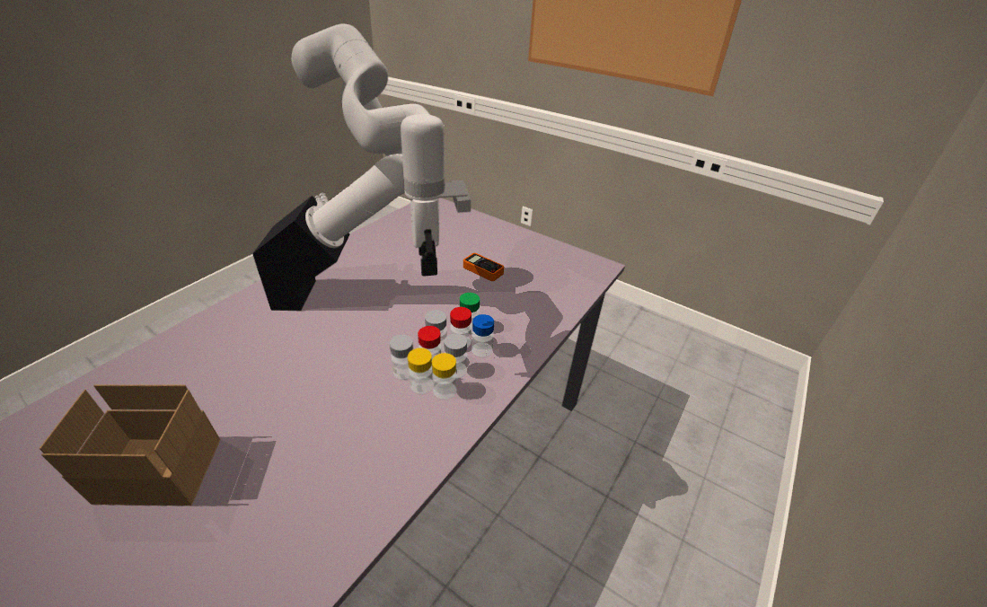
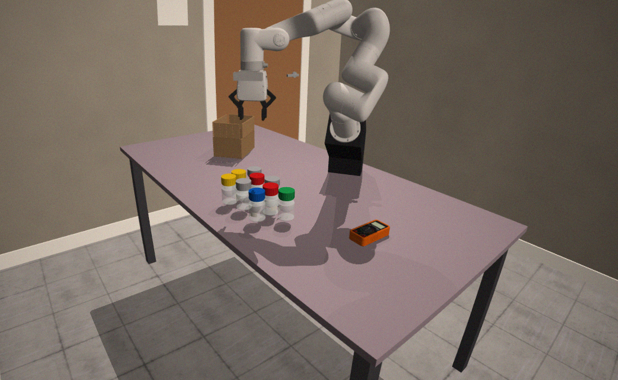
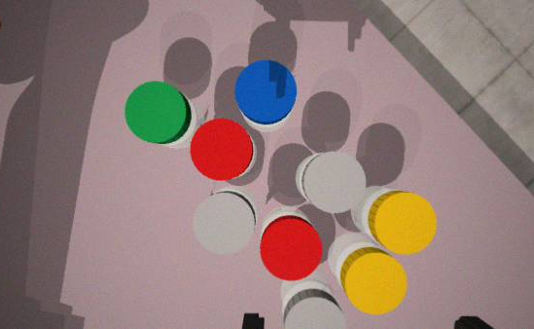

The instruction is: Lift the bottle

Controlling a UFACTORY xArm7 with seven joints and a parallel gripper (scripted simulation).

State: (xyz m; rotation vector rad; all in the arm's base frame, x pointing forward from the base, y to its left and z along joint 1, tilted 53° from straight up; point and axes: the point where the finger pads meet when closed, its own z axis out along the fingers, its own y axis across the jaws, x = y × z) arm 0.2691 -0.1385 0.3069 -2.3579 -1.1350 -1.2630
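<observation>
Now: hand 80 mm past the green-capped bottle, 160 mm to the right of it and 280 mm above it. Also, from my hand: cardboard box (50 mm behind, 620 mm to the right, 260 mm below); then blue-capped bottle (20 mm ahead, 140 mm to the left, 280 mm below); then orange multimeter (290 mm behind, 350 mm to the left, 310 mm below).
</observation>
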